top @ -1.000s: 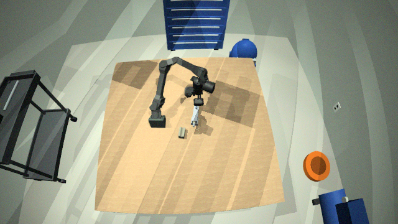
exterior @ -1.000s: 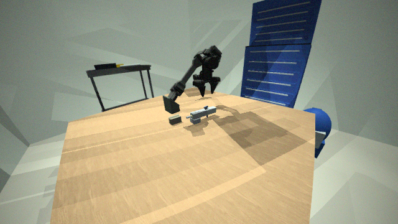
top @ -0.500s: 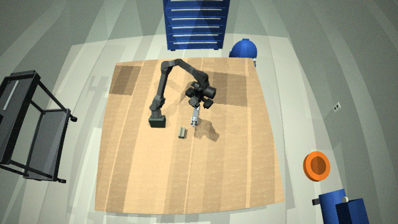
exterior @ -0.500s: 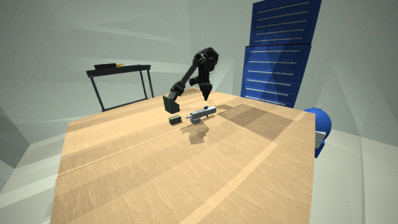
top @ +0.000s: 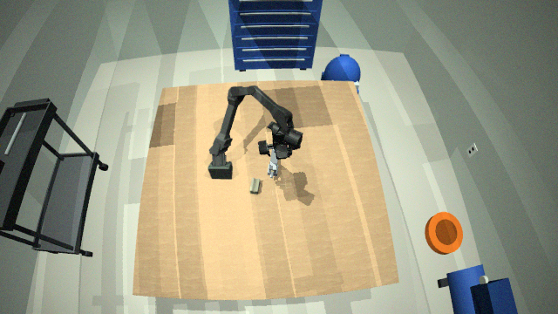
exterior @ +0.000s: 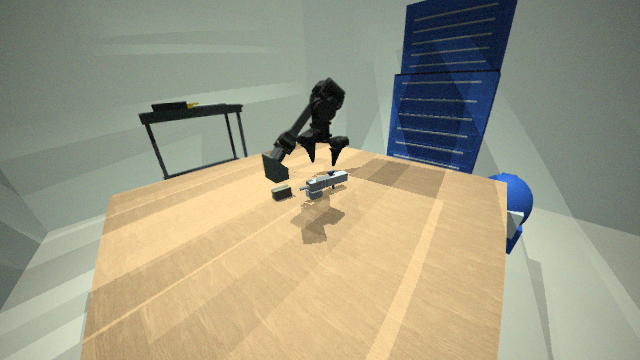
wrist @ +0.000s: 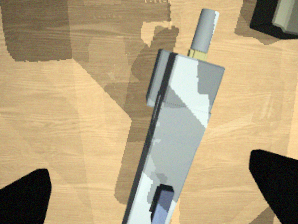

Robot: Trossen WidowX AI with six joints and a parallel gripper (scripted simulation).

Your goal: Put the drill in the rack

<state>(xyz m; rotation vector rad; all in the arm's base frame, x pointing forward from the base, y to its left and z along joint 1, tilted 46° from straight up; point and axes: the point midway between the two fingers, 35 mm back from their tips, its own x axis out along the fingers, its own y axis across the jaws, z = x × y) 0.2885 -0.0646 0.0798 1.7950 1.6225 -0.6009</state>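
Right now my gripper tip is 30 mm past the drill, 20 mm to the left of it and 90 mm above it. Round my gripper tip: rack (130 mm behind, 110 mm to the right, 110 mm below); key (10 mm behind, 60 mm to the left, 80 mm below); light grey block (20 mm behind, 40 mm to the left, 100 mm below).
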